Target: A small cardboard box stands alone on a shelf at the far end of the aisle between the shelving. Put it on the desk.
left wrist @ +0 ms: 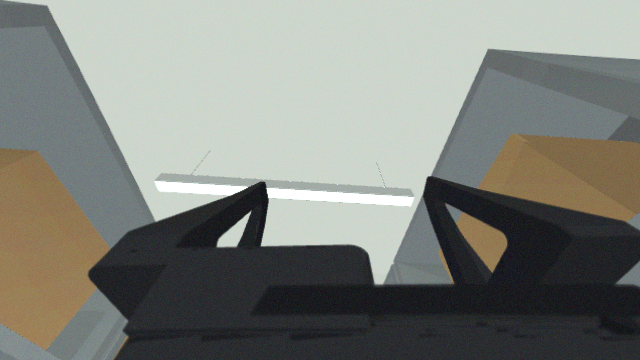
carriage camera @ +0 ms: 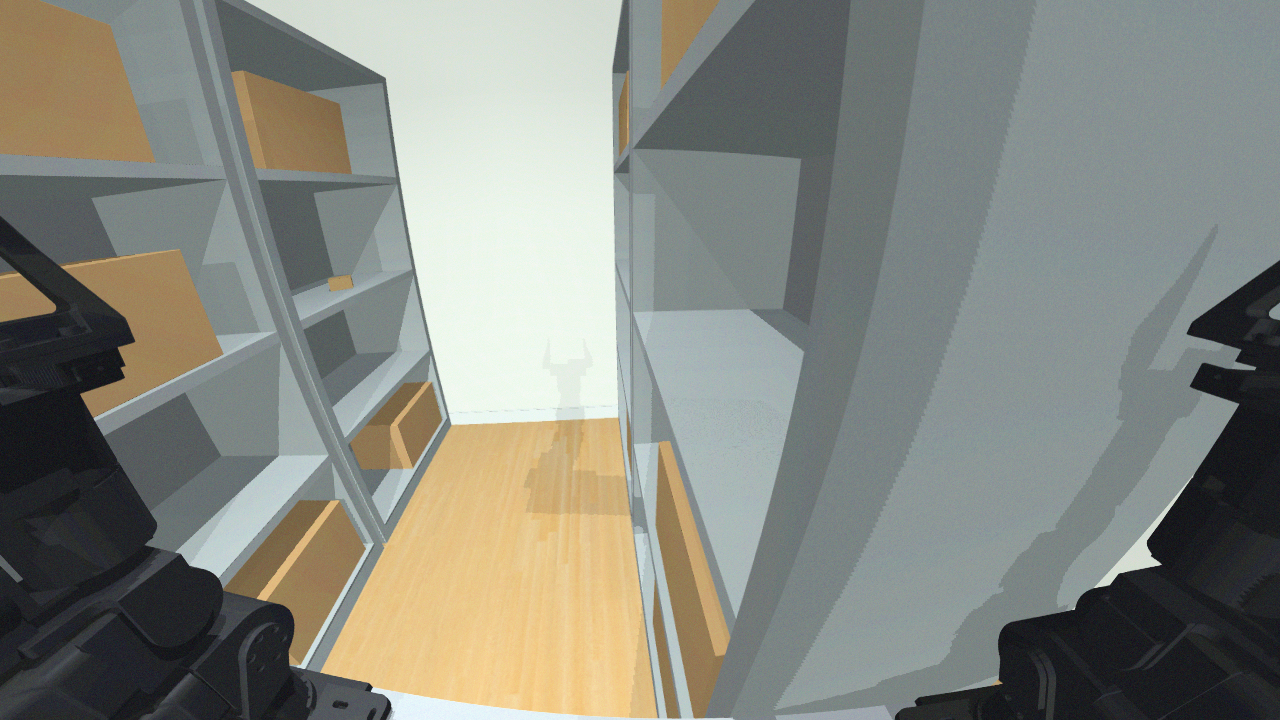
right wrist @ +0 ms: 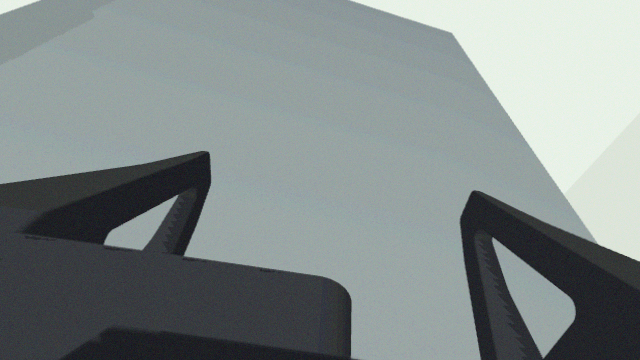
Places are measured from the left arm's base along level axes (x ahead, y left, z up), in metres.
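Pixels of known places: left gripper, fingertip midpoint: [left wrist: 344, 188]; right gripper, fingertip midpoint: [right wrist: 338, 185].
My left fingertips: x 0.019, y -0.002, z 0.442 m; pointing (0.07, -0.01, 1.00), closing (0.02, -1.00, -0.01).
Ahead of a thing's pixels: the offset from my left fingertips to its middle. Level surfaces: height alone.
The small cardboard box @[dz -0.313, dx +1.282, dy +0.998 m] [carriage camera: 340, 282] sits alone on a middle shelf [carriage camera: 358, 295] of the far left shelving unit in the carriage view. My left gripper [left wrist: 344, 188] is open with nothing between its fingers; part of it shows at the left edge of the carriage view, far from the small box. My right gripper [right wrist: 338, 185] is open and empty, in front of a grey shelving side panel; part of it shows at the right edge of the carriage view. The desk does not show in these views.
Shelving with large cardboard boxes @[dz +0.255, dx +1.105, dy +0.984 m] [carriage camera: 299, 125] @[dz -0.203, dx +0.333, dy +0.874 m] [carriage camera: 147, 322] lines the left of the aisle. A shelving unit's grey side panel [carriage camera: 1029, 268] [right wrist: 325, 125] stands very close at the right. The wood floor @[dz -1.328 m] [carriage camera: 501, 555] runs to a white wall [carriage camera: 510, 223].
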